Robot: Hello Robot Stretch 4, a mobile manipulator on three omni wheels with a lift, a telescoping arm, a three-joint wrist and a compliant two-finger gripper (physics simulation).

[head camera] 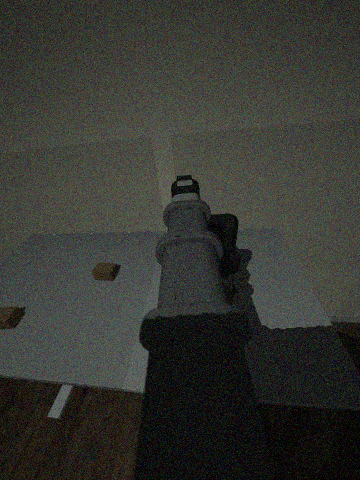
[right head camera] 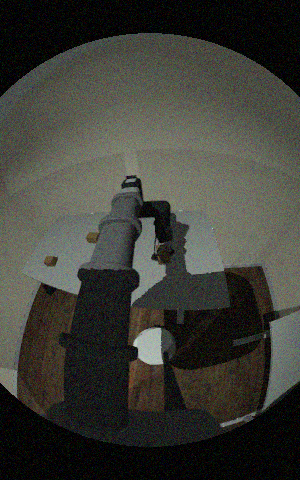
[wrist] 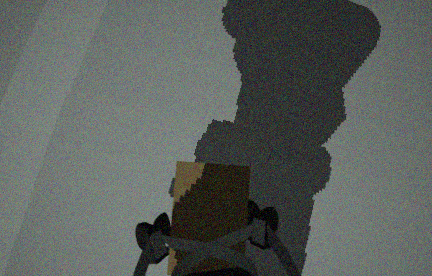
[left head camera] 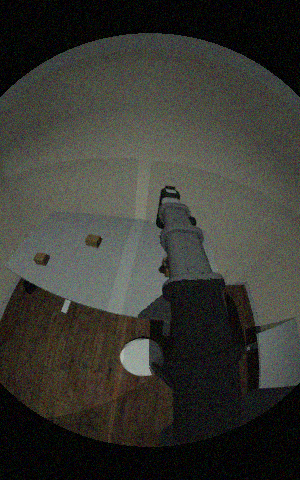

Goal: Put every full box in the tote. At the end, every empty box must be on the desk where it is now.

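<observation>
My gripper [right head camera: 162, 253] [wrist: 206, 222] points down over the desk [head camera: 60, 345] [left head camera: 75, 280] [right head camera: 205, 255] [wrist: 125, 125], its fingers shut on the sides of a brown box [right head camera: 164, 256] [wrist: 212, 200]. Whether the held box touches the desk is hard to tell. In the head view the arm hides the gripper. A second brown box [head camera: 105, 271] [left head camera: 93, 240] [right head camera: 92, 237] sits on the desk left of the arm. A third brown box [head camera: 11, 317] [left head camera: 41, 258] [right head camera: 50, 261] sits farther left. Their contents do not show. I cannot make out the tote.
The telescoping arm [head camera: 192, 280] [left head camera: 187, 255] [right head camera: 117, 245] reaches over the desk and casts a dark shadow. Walls stand behind the desk. A pale round disc [left head camera: 134, 357] [right head camera: 148, 346] shows near the robot's base. A pale flat surface [left head camera: 279, 355] [right head camera: 290, 345] lies at the far right.
</observation>
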